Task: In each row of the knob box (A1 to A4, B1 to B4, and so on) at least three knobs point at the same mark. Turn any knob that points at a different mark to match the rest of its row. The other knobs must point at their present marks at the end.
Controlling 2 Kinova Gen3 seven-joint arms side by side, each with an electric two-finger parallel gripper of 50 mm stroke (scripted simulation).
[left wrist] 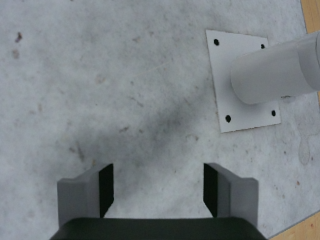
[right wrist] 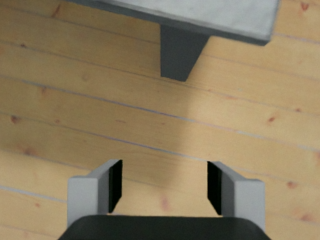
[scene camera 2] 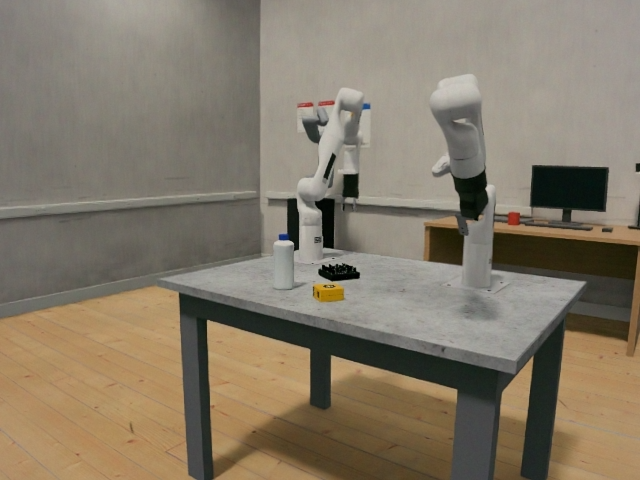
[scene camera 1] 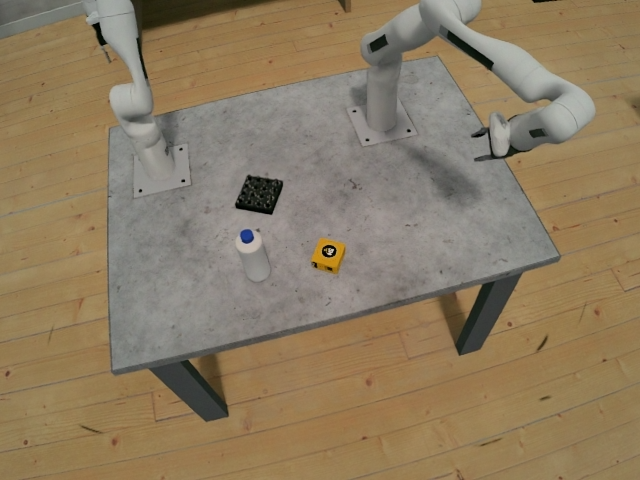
Labels:
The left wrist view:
my left gripper: 158, 182
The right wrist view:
my right gripper: 164, 178
table leg: 178, 50
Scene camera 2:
my left gripper: 469, 226
white bottle: 283, 248
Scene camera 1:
base plate: 403, 123

